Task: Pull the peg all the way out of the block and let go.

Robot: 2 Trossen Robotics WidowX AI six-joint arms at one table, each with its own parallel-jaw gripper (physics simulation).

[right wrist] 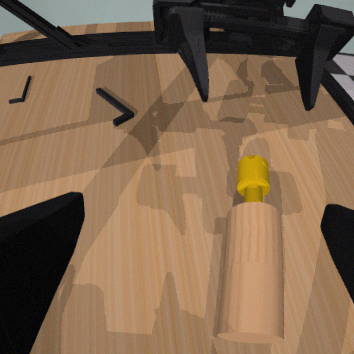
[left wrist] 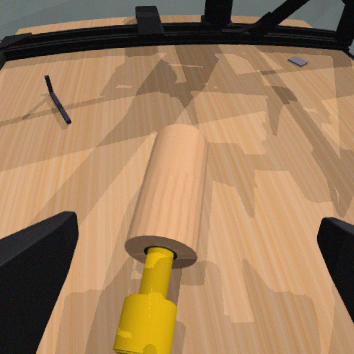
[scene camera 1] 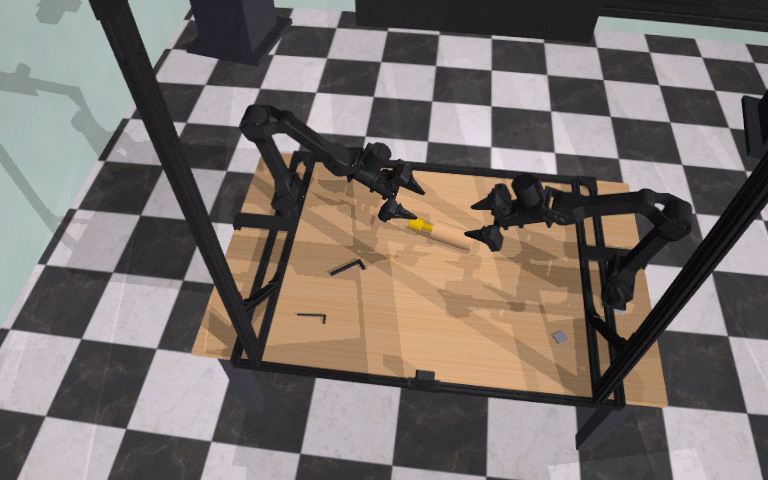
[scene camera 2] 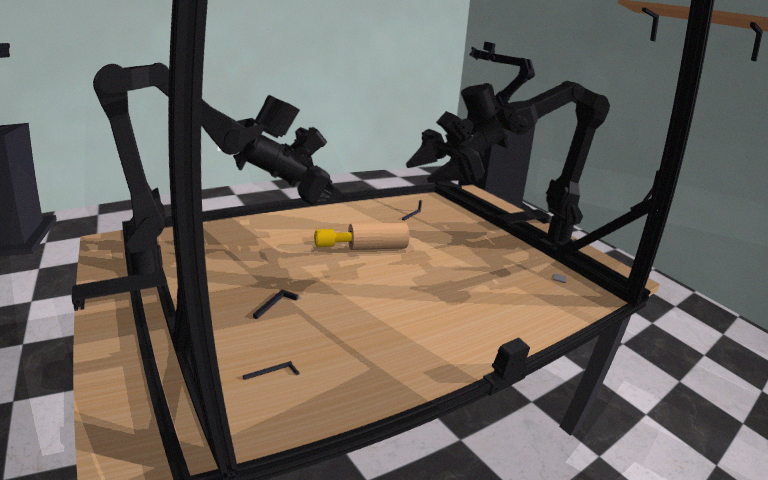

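A yellow peg has a thick head and a thinner shaft. Its shaft enters the hole in one end of a wooden cylindrical block, which lies on its side on the table. The head and part of the shaft stand outside the block. My left gripper is open and empty, raised above the peg's head end. My right gripper is open and empty, raised above the block's far end.
Two black L-shaped keys lie left of the block on the table. A third key lies behind the block in scene camera 2. A small grey tile lies at the right. A black frame surrounds the work area.
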